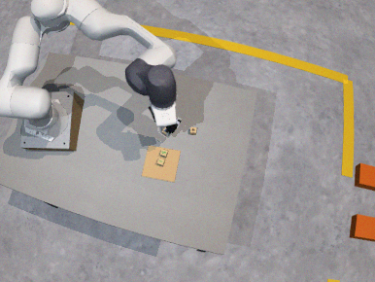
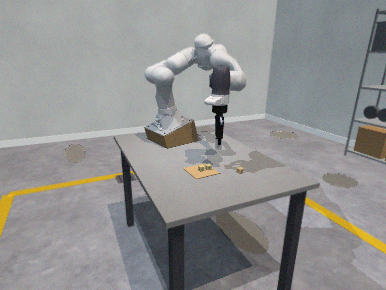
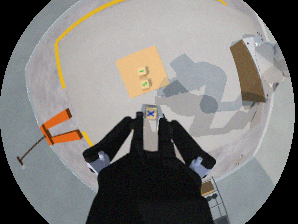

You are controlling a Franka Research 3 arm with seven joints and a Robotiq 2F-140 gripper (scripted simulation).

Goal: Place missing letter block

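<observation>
The tan mat lies 1 cm behind my hand, 10 cm to the right of it and 14 cm below it. The rest, counted from my hand: block: 10 cm ahead, 6 cm to the left, 12 cm below.
</observation>
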